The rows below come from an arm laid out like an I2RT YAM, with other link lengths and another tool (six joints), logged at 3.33 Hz.
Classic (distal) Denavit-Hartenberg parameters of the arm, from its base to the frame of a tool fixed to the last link. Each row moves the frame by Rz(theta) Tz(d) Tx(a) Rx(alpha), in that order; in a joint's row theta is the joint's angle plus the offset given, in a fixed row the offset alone. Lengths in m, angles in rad.
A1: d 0.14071  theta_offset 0  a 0.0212  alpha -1.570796
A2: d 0  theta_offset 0  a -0.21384  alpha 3.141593
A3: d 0  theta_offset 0.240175  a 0.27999  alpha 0
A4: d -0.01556  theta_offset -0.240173  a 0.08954  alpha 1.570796
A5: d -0.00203  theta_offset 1.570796  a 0  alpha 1.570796
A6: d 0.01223  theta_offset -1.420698  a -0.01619  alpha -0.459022
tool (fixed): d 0.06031  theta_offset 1.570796  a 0  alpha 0
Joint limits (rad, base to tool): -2.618..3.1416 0..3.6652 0..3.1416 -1.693..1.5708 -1.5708..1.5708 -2.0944..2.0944
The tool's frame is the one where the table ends.
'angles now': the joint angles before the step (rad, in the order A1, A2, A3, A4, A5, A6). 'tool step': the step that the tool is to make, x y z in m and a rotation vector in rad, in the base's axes. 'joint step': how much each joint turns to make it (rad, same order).
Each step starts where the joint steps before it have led.
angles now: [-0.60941 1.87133 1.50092 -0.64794 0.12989 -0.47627]
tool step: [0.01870 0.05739 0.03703 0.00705 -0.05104 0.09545]
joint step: [0.13544 -0.10718 0.00003 -0.07364 -0.00571 0.05150]
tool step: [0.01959 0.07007 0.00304 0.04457 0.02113 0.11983]
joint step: [0.17317 -0.02327 0.00000 -0.06752 0.00037 0.06332]
